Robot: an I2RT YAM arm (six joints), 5 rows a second.
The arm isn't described. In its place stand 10 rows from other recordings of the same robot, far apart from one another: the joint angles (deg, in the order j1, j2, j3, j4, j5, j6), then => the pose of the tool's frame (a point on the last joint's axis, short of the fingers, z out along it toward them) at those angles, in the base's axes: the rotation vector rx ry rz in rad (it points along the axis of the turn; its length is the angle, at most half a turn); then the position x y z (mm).
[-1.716 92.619 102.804 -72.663 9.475 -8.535] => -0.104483, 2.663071, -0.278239, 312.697, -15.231, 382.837
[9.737 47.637 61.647 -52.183 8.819 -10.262] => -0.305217, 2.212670, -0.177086, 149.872, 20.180, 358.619
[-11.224 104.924 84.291 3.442 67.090 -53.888] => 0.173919, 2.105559, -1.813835, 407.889, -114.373, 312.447
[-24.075 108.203 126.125 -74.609 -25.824 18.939] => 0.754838, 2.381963, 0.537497, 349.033, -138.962, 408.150
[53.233 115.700 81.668 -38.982 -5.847 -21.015] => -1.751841, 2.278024, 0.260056, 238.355, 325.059, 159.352
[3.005 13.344 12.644 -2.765 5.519 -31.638] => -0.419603, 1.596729, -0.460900, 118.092, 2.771, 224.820
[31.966 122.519 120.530 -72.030 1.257 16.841] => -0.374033, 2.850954, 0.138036, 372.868, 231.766, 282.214
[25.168 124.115 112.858 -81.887 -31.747 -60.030] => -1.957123, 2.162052, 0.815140, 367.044, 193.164, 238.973
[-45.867 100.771 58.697 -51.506 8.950 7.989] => -1.363710, -2.701108, 0.193299, 194.189, -208.111, 144.262
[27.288 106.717 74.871 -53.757 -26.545 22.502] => 0.149313, -2.935486, -0.676376, 298.273, 171.774, 182.506
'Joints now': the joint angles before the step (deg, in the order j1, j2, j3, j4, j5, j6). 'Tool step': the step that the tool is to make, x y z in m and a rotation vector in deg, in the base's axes. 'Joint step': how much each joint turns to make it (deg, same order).
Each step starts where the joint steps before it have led.
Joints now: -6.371, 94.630, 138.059, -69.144, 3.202, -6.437
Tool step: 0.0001, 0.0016, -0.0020, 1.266, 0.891, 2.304
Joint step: 0.000, 0.102, 0.028, -0.953, -2.579, 0.022
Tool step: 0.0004, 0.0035, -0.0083, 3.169, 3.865, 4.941
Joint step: 0.005, 0.488, 0.012, -3.720, -5.635, 0.002
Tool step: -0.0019, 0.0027, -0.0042, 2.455, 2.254, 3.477
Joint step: -0.014, 0.042, -0.078, -2.395, -4.121, -0.007
